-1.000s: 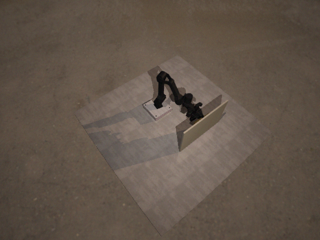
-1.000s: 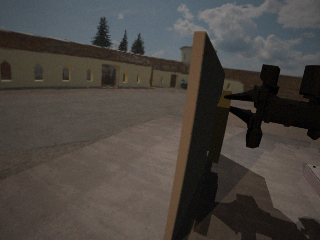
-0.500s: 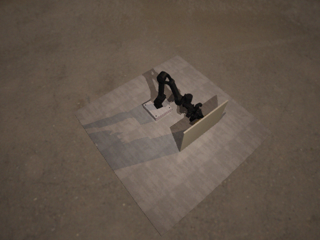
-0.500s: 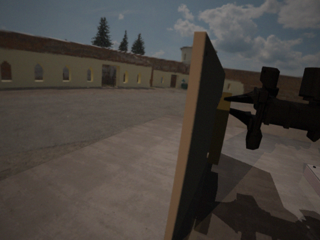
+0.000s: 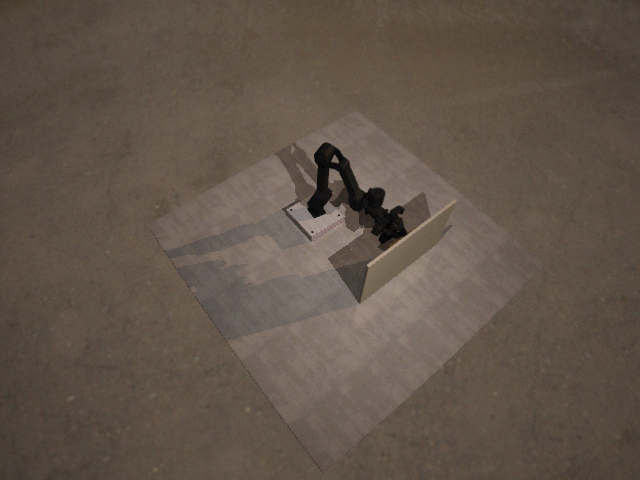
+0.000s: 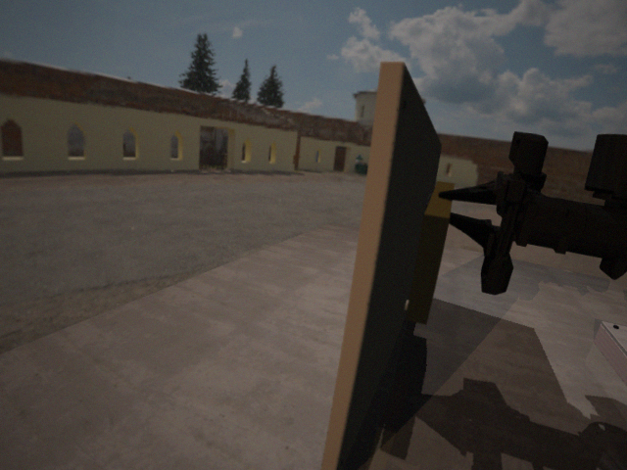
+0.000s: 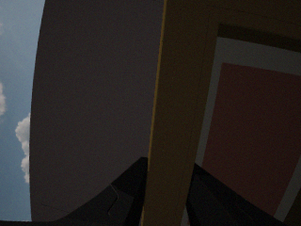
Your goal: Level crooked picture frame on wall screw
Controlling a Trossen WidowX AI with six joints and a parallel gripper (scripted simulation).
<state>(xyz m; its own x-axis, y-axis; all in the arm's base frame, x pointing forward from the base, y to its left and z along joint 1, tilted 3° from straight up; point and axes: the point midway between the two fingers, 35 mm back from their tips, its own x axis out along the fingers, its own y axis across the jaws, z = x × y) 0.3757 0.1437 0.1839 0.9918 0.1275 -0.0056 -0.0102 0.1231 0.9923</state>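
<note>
Right now the picture frame is 5 cm below my gripper tip and 1 cm to the right of it. Also, from my gripper tip: wall panel (6 cm below, 2 cm ahead).
</note>
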